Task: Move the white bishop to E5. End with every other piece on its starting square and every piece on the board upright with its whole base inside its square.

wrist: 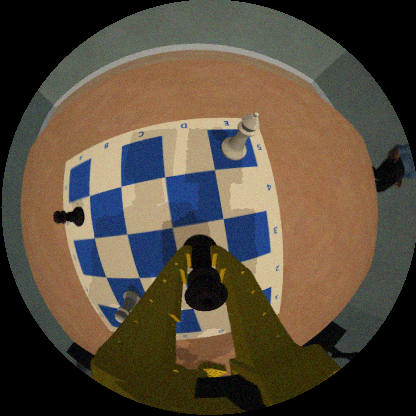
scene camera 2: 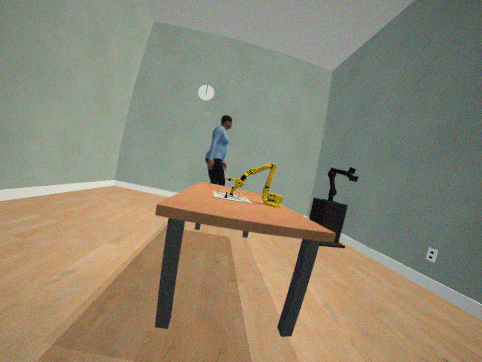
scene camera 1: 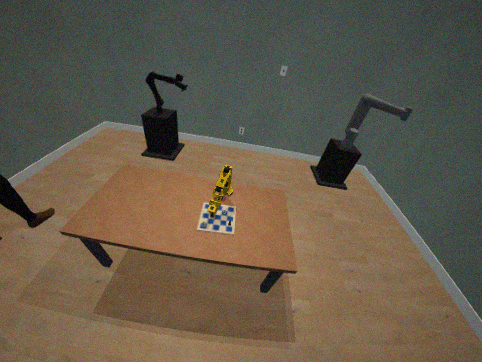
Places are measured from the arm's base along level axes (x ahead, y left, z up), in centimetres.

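Pixels of known places: hand, its tool point: (wrist: 190, 253) (scene camera 2: 230, 192) (scene camera 1: 213, 214); arm's base, origin of its link: (wrist: 191, 365) (scene camera 2: 268, 205) (scene camera 1: 225, 193).
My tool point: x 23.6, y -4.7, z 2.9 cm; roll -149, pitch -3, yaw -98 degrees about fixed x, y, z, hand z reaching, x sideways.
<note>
For each thing: its top centre in the pictures, then the offset to it from my tool point. Level surfaces: height alone.
- white bishop, centre of its top: (wrist: 256, 112) (scene camera 1: 203, 221) dx +7.1, dy -4.2, dz +2.0 cm
- board, centre of its top: (wrist: 153, 254) (scene camera 2: 231, 196) (scene camera 1: 217, 217) dx -0.7, dy +3.1, dz -2.3 cm
- black piece, centre of its top: (wrist: 208, 307) dx -0.6, dy -0.5, dz +3.6 cm
- black pawn, centre of its top: (wrist: 53, 216) (scene camera 1: 230, 220) dx +3.1, dy +10.9, dz +0.8 cm
- whitish piece, centre of its top: (wrist: 117, 320) (scene camera 1: 224, 209) dx -4.9, dy +6.4, dz +0.8 cm
- brown wooden table, height of its surface: dz -2.9 cm
The white bishop (wrist: 235, 146) (scene camera 1: 203, 225) stands upright on the blue corner square E5, at the upper right of the board (wrist: 275, 207) (scene camera 1: 217, 231) in the wrist view. Its base looks inside the square. My gripper (wrist: 201, 248) (scene camera 1: 212, 213) (scene camera 2: 232, 193) is shut on a black piece (wrist: 206, 290), whose kind I cannot tell. The jaws press on its two sides over the D-column, and they hide part of the board. Whether its base touches the board is unclear. A black pawn (wrist: 75, 216) (scene camera 1: 229, 223) stands at A4. A whitish piece (wrist: 131, 298) (scene camera 1: 224, 213) is around B2, partly beside the left jaw.
The board lies on a brown wooden table (scene camera 1: 150, 215) (scene camera 2: 260, 217) in front of the yellow arm (scene camera 1: 222, 185) (scene camera 2: 271, 182). Two other arms stand on dark pedestals (scene camera 1: 161, 132) (scene camera 1: 337, 162) beyond the table. A person (scene camera 2: 218, 145) stands behind the table in scene camera 2.
</note>
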